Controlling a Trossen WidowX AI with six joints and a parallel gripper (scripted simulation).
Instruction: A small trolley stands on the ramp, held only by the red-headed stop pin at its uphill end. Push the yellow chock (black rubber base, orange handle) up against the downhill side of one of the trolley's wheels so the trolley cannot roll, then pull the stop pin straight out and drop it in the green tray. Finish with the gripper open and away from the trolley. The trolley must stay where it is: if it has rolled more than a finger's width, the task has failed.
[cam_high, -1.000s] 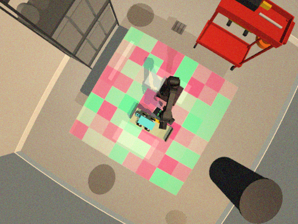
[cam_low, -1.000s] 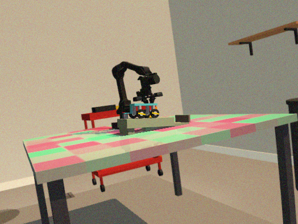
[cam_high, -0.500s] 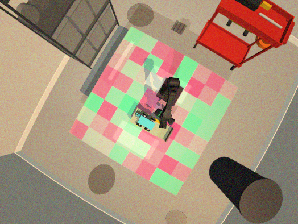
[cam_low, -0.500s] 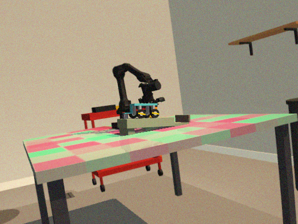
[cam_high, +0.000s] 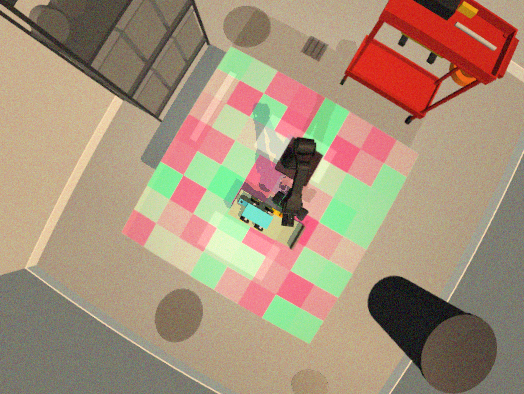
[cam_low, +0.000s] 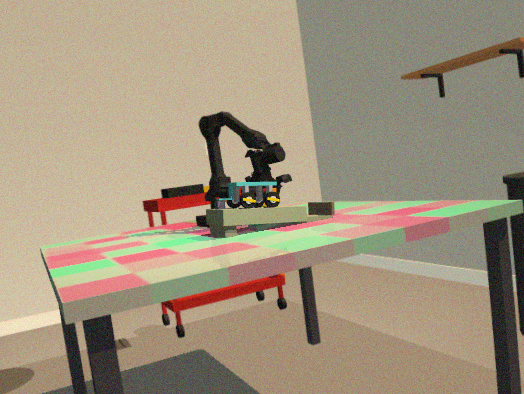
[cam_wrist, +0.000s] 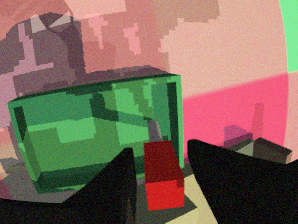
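Now: gripper tip 7 cm short of the yellow chock, 4 cm to the left of it and 3 cm below it. The rest, counted from my gripper tip: olive ramp: 14 cm ahead, 12 cm to the right, 1 cm below; dark box: 12 cm ahead, 13 cm to the left, 2 cm below; red-headed stop pin: right at my gripper tip.
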